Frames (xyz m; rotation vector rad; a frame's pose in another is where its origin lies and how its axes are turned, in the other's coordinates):
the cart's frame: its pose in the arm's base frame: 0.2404 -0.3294 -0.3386 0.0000 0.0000 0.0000
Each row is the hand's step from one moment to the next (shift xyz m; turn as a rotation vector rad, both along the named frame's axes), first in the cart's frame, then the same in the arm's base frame.
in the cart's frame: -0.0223 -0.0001 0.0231 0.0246 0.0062 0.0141
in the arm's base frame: -0.0223 -0.0001 0.0231 0.0246 0.0062 0.0141
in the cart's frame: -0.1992 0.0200 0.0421 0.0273 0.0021 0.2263
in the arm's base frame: -0.1992 0.0200 0.0421 0.0273 0.0021 0.2263
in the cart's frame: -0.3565 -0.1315 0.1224 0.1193 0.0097 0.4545
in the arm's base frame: -0.3565 -0.1315 0.1224 0.1193 0.0097 0.4545
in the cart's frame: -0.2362 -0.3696 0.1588 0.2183 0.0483 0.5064
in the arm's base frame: -0.2362 -0.3696 0.1588 0.2183 0.0483 0.5064
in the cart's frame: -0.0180 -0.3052 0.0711 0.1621 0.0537 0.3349
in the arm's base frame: -0.0180 -0.3052 0.0711 0.1621 0.0537 0.3349
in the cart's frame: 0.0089 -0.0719 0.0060 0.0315 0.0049 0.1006
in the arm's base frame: 0.0089 -0.0719 0.0060 0.0315 0.0049 0.1006
